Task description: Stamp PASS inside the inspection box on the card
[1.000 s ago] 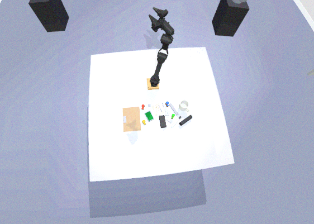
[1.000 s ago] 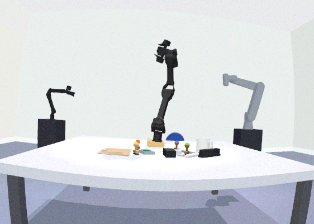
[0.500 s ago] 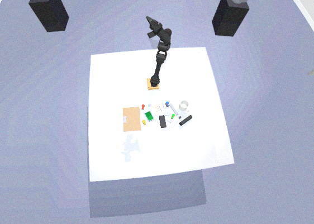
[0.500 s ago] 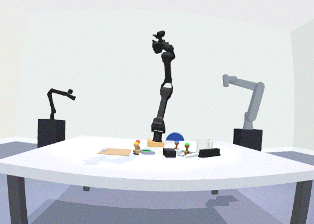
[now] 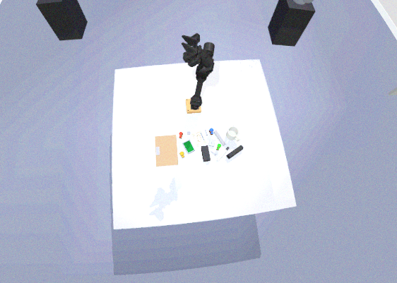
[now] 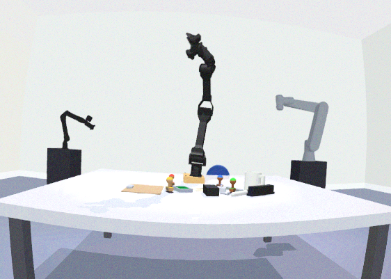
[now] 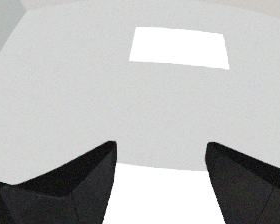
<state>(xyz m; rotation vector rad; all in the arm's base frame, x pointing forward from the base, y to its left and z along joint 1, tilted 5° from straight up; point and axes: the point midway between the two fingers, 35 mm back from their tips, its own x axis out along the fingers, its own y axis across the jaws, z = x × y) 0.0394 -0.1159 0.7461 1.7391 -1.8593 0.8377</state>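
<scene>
Now: gripper tip 79 cm above the green-knobbed PASS stamp, 26 cm short of it and 25 cm to the right of it. From my gripper tip the other things lie so: blue-knobbed stamp 79 cm below, 20 cm to the left, 14 cm ahead; then green ink pad 81 cm below, 25 cm ahead, 4 cm to the left; then red stamp 79 cm below, 17 cm ahead, 2 cm to the right.
</scene>
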